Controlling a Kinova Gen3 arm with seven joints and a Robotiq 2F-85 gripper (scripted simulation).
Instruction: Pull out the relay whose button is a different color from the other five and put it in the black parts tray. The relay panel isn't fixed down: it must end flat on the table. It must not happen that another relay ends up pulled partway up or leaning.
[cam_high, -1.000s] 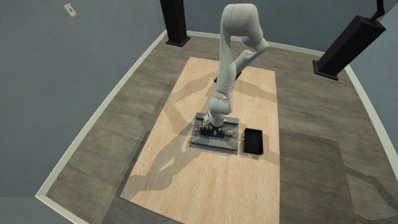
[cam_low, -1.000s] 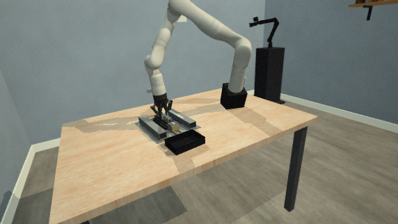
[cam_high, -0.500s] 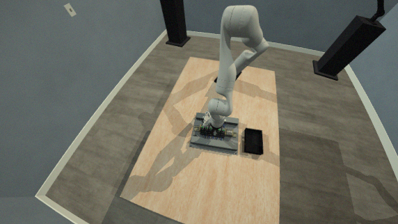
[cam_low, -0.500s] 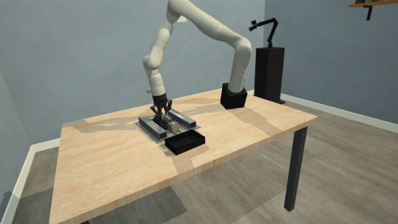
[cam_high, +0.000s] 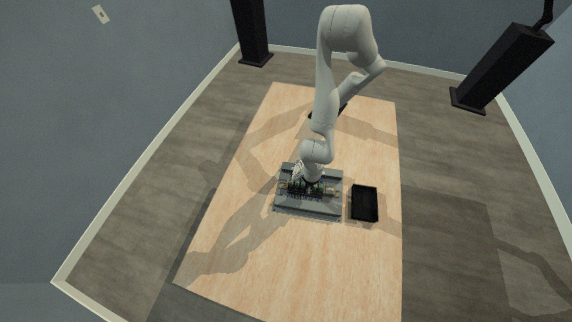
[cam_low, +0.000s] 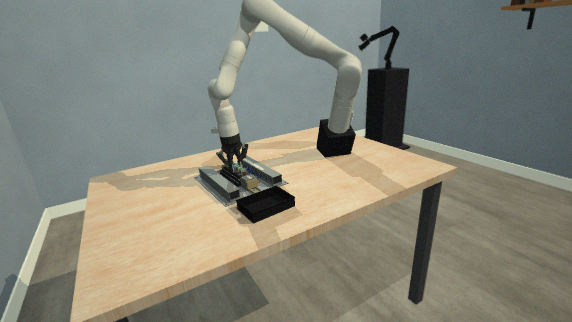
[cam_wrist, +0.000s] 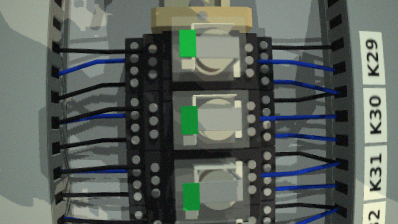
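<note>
The grey relay panel lies 1 cm to the left of my hand and 4 cm below it. The rest, counted from my hand: black parts tray (4 cm behind, 26 cm to the left, 4 cm below).
</note>
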